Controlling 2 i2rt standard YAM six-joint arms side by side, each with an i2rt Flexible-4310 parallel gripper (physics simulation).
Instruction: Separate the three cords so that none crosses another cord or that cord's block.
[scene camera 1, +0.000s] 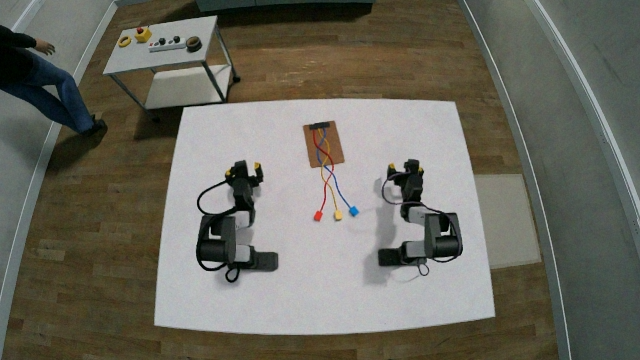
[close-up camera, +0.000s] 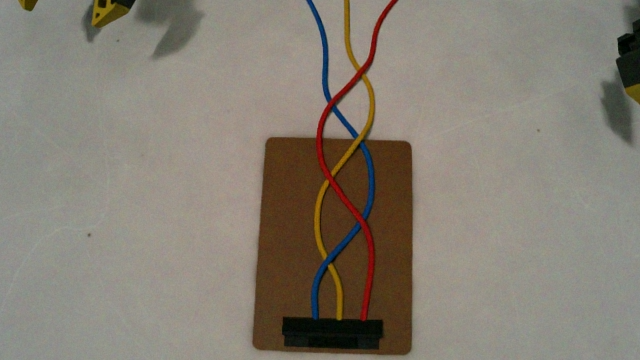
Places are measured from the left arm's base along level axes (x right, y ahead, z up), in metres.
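Where they show: right gripper, fingertip midpoint: (scene camera 1: 403, 164) (close-up camera: 60, 18); left arm's base, link origin: (scene camera 1: 251, 260); right arm's base, link origin: (scene camera 1: 403, 256).
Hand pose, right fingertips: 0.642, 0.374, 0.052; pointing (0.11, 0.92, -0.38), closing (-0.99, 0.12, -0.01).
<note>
Things, the pixels of their top centre, and the offset from my right fingertips, as dx, dy, dz. Level surfaces: height alone.
- red block, top centre: (scene camera 1: 318, 215) -0.370, -0.189, -0.070
- yellow block, top centre: (scene camera 1: 338, 214) -0.285, -0.189, -0.070
- blue block, top centre: (scene camera 1: 354, 210) -0.217, -0.175, -0.070
- white table, surface height: dz -0.102
Red cord (scene camera 1: 324, 195) (close-up camera: 371, 255), yellow cord (scene camera 1: 323, 175) (close-up camera: 317, 220) and blue cord (scene camera 1: 338, 187) (close-up camera: 371, 175) run from a black holder (scene camera 1: 319, 126) (close-up camera: 332, 327) and are braided, with several crossings. In the close-up view, red lies over blue and yellow where they cross; blue is over yellow near the holder, yellow over blue at the board's edge. The red block (scene camera 1: 318, 216), yellow block (scene camera 1: 338, 215) and blue block (scene camera 1: 354, 211) lie apart, left to right. My left gripper (scene camera 1: 243, 169) is open, left of the cords. My right gripper (scene camera 1: 406, 168) (close-up camera: 62, 15) is open, right of them in the scene view.
The brown board (scene camera 1: 335, 145) (close-up camera: 395, 250) lies under the holder and the upper cords on the white table (scene camera 1: 280, 300). A cart (scene camera 1: 117, 62) with small items stands behind the table at the left. A person stands at the far left.
</note>
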